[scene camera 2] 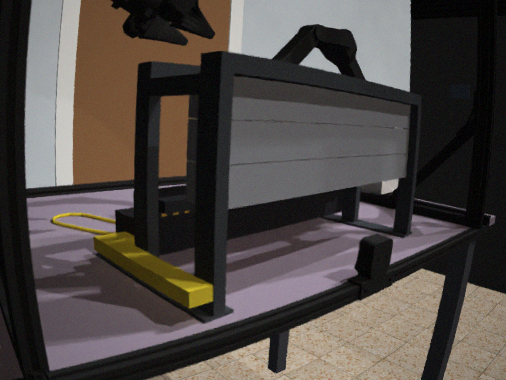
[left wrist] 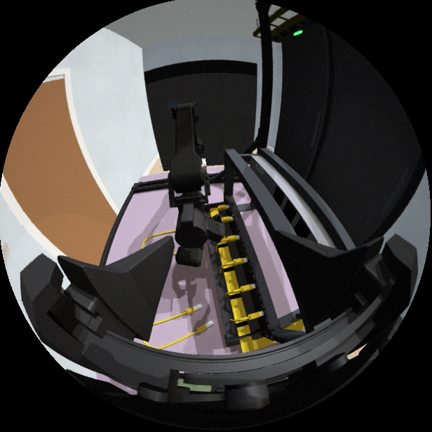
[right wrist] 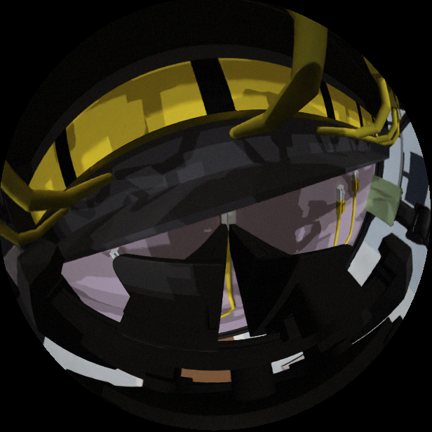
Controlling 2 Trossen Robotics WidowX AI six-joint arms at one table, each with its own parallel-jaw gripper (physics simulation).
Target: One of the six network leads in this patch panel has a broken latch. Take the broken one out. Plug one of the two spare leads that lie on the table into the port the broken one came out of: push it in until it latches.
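Frame: origin at the left arm's base, x back, y right, z up, level; millimetres.
Seen in the pictures: left gripper, fingertip midpoint: (scene camera 2: 199,40).
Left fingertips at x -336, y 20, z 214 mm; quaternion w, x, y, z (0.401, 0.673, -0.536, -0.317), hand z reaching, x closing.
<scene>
Offsets run from my left fingertips to a thing's middle. "spot": to the spot under its first point.
The patch panel (scene camera 2: 125,222) (left wrist: 238,308) (right wrist: 172,95) is a long dark unit with a yellow strip and several yellow leads plugged along it. I cannot tell which latch is broken. My right gripper (right wrist: 226,229) is shut low beside the panel. A clear plug (right wrist: 228,218) of a loose lead shows just beyond its fingertips; its yellow body is hidden by them, and its thin cable shows between the fingers. Another clear plug (right wrist: 115,253) lies to the left. Two more lead ends (left wrist: 191,310) (left wrist: 205,327) (right wrist: 340,200) (right wrist: 355,182) lie apart. My left gripper (scene camera 2: 199,40) is open and empty, high up.
A dark frame @[spot: dx +59, dy +265, dz -172 mm] (scene camera 2: 212,175) with grey slats stands over the panel. A yellow bar @[spot: dx +108, dy +204, dz -278 mm] (scene camera 2: 150,265) lies at its foot. The right arm (scene camera 2: 320,35) (left wrist: 187,175) reaches down beside the panel. Cables loop out on the panel's near side in the right wrist view.
</scene>
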